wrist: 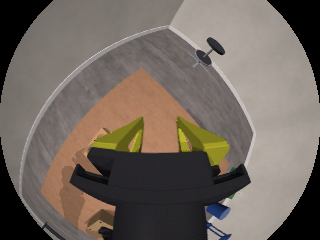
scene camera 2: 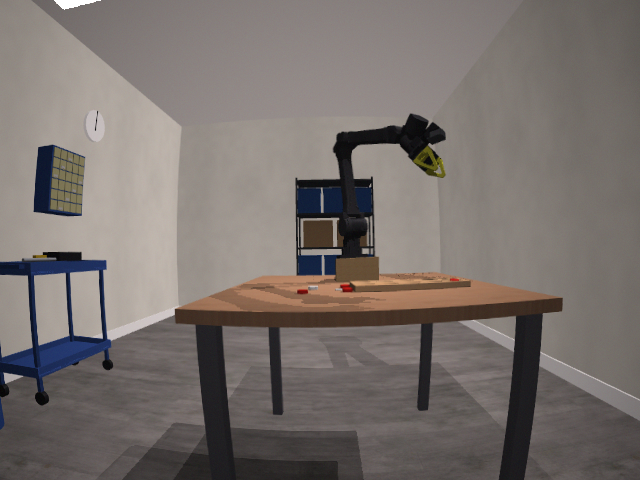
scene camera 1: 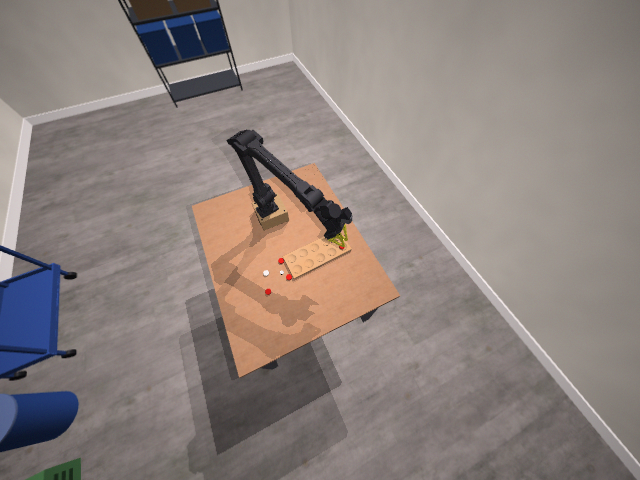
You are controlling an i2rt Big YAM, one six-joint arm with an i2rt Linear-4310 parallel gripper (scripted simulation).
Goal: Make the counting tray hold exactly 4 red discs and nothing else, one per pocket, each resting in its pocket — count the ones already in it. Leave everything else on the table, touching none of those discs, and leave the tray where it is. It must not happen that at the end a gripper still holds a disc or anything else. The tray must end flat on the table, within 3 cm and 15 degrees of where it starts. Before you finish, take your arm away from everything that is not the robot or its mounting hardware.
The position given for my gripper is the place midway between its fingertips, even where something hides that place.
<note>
In view: my gripper [scene camera 2: 440, 172] and a wooden counting tray [scene camera 1: 321, 251].
My gripper is seen too in the wrist view [wrist: 160, 120].
</note>
